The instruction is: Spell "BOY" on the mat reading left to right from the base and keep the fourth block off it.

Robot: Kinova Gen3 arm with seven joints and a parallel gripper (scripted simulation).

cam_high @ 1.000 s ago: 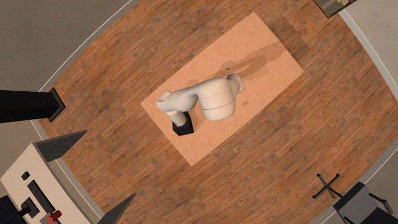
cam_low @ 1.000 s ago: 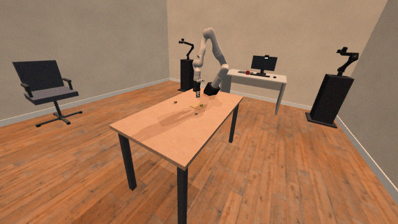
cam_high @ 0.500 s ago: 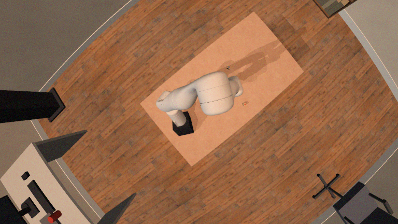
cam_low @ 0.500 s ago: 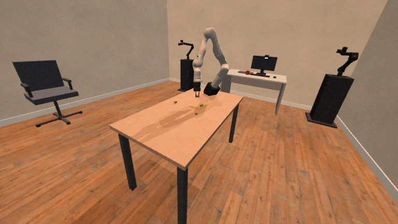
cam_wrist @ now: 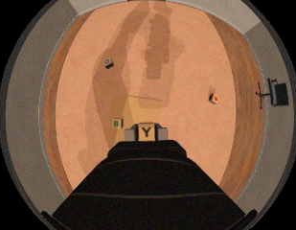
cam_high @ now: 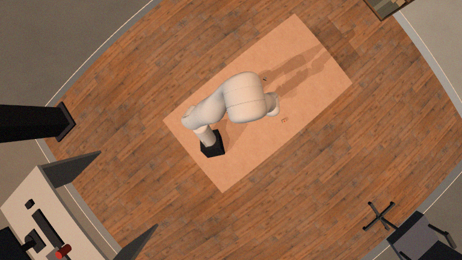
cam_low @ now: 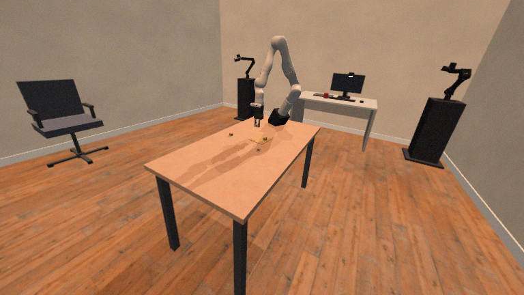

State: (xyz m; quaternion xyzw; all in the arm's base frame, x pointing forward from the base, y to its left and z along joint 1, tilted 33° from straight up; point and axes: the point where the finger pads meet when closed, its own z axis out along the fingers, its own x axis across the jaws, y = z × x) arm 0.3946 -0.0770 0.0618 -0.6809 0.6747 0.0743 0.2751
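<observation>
My hand is 4 cm to the right of the mat and 12 cm above it.
</observation>
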